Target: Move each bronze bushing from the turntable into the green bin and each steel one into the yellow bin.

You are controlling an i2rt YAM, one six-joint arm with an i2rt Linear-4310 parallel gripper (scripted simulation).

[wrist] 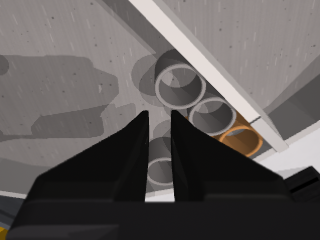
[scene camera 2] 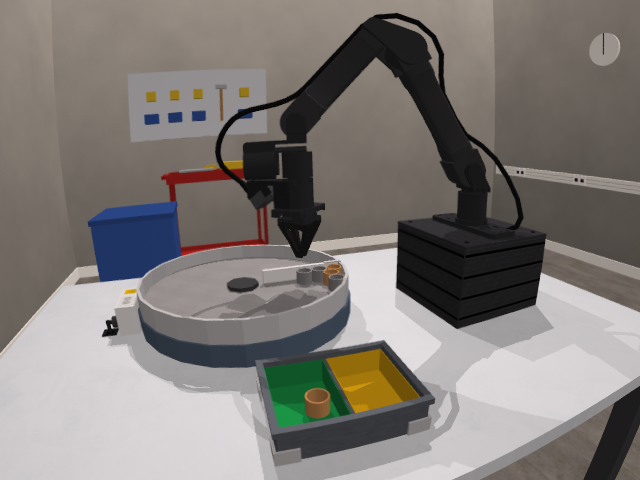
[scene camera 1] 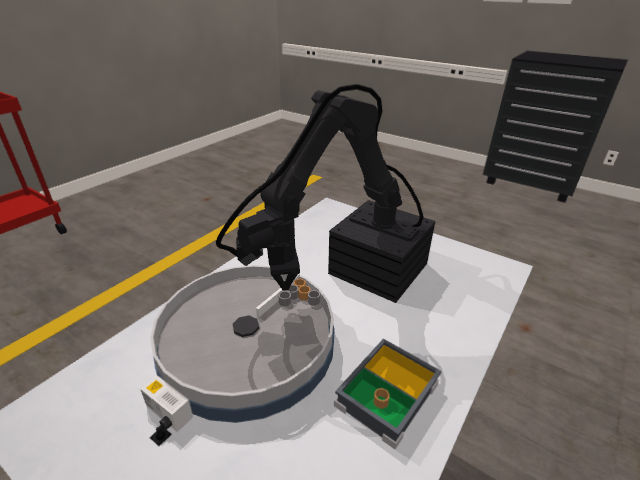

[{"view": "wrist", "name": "gripper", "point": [160, 120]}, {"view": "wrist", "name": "bronze bushing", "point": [247, 142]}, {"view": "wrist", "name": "steel bushing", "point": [160, 173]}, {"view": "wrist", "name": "steel bushing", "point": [217, 122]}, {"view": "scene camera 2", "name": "gripper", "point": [301, 256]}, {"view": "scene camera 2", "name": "green bin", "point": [287, 384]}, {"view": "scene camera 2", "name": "yellow bin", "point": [370, 380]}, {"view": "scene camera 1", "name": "gripper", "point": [285, 288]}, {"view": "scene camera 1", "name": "green bin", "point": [362, 388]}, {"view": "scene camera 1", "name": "yellow bin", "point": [412, 378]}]
